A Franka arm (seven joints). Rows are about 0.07 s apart.
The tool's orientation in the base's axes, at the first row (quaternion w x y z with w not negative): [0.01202, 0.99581, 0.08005, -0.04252]
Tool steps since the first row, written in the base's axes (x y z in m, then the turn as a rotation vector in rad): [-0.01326, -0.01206, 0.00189, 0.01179, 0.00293, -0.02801]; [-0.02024, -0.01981, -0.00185, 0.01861, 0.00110, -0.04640]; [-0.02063, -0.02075, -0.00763, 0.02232, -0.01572, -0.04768]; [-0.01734, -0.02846, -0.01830, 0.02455, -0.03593, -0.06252]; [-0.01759, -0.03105, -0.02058, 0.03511, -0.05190, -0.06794]
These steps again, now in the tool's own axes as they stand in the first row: [-0.01512, 0.00981, -0.00041, 0.01449, -0.00148, 0.02683]; [-0.02289, 0.01627, 0.00413, 0.02250, 0.00111, 0.04464]; [-0.02292, 0.01704, 0.00995, 0.02359, 0.01828, 0.04613]; [-0.01998, 0.02499, 0.02054, 0.02387, 0.03833, 0.06135]; [-0.02044, 0.02747, 0.02291, 0.03220, 0.05569, 0.06636]
